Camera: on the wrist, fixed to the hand. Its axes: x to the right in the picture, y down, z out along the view.
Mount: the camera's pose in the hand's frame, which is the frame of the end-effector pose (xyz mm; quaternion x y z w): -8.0 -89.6 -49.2 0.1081 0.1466 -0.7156 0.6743
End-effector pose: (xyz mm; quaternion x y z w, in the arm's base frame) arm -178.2 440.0 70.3 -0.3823 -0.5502 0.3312 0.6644
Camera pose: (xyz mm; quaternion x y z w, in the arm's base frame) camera -129.4 382.3 139.6 0.1592 -0.5114 -0.2487 0.8070
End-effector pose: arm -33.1 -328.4 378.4 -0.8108 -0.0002 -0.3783 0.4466
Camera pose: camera -99.3 -307.5 453.9 -0.4429 -0.5558 -0.6936 0.1181
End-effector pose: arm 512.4 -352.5 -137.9 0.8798 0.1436 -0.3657 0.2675
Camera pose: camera 494.6 -251.5 -135.9 -0.5730 -0.7261 0.3246 0.1975
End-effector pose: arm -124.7 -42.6 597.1 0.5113 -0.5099 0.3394 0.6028
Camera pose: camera -30.1 -16.5 567.3 0.7251 0.1471 -0.0724 0.6688
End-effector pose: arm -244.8 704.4 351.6 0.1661 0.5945 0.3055 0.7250
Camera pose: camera -271.1 625.3 291.9 -0.2798 0.6591 -0.3527 0.6024
